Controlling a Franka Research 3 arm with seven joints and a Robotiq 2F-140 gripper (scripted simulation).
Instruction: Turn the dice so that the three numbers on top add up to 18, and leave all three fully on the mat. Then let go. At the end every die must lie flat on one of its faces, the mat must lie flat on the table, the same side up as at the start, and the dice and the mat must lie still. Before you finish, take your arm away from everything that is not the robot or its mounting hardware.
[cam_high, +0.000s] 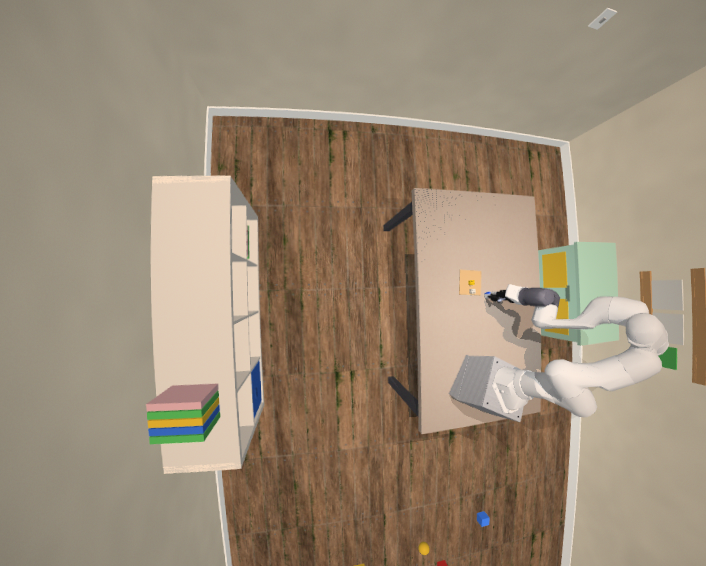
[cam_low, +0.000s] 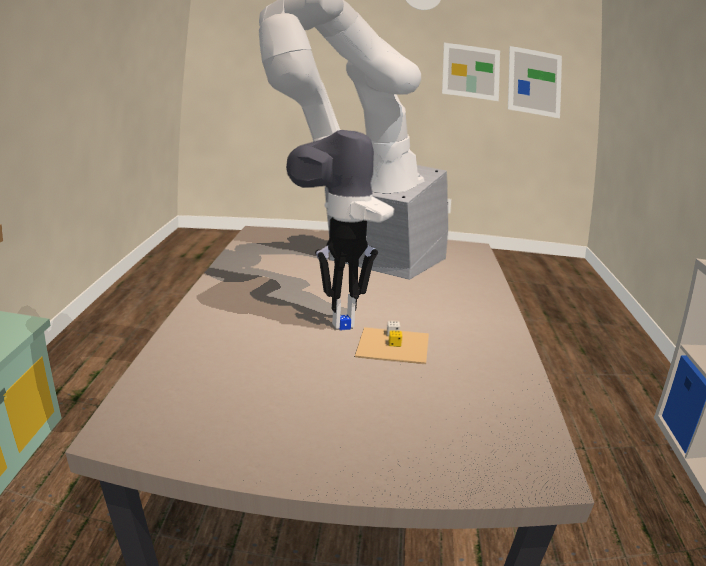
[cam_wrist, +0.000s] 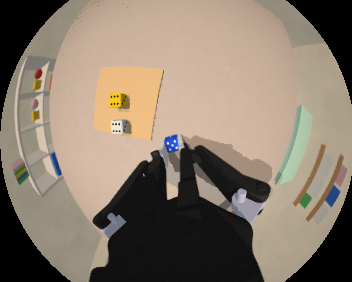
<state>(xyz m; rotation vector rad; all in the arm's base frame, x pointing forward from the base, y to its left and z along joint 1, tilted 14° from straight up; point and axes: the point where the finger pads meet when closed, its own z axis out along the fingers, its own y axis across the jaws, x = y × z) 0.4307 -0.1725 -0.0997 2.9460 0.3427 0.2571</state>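
My gripper is now 100 mm to the right of the white die, 50 mm short of it and 20 mm above it. From my hand the other things lie so: blue die: 20 mm below; yellow die: 100 mm to the left, 90 mm ahead, 20 mm below; mat: 90 mm to the left, 90 mm ahead, 40 mm below.
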